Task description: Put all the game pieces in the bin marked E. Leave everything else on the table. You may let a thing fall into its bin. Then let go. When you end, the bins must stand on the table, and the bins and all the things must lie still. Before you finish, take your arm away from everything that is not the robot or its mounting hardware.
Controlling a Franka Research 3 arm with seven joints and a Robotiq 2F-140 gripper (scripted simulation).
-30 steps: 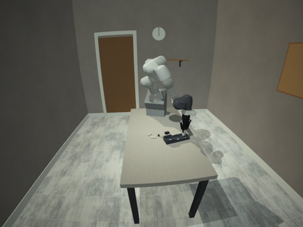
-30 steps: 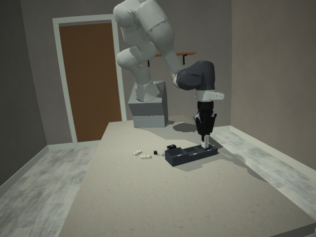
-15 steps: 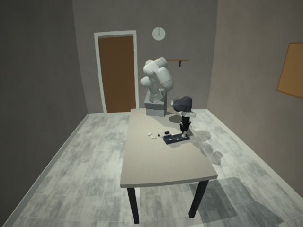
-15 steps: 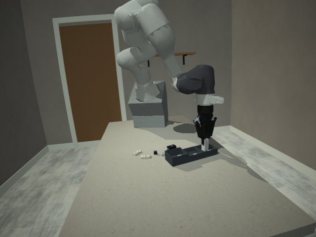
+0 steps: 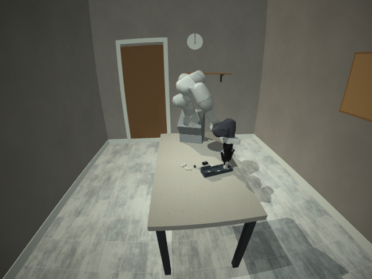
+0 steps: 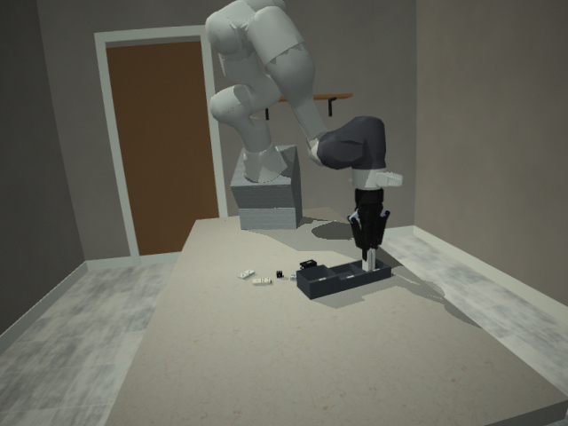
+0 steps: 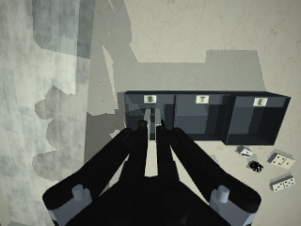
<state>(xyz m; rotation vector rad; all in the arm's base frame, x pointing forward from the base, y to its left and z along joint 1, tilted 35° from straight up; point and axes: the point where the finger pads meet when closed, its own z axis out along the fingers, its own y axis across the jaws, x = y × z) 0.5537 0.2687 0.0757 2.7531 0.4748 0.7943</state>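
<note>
My gripper is now 25 cm to the left of the black die, 5 cm past it and 4 cm above it. From my hand the other things lie so: dark three-part bin 8 cm to the right, 3 cm below, 2 cm ahead; black box 17 cm to the right, 9 cm behind, 4 cm below; white usb stick 10 cm to the right, 6 cm behind, 5 cm below.
</note>
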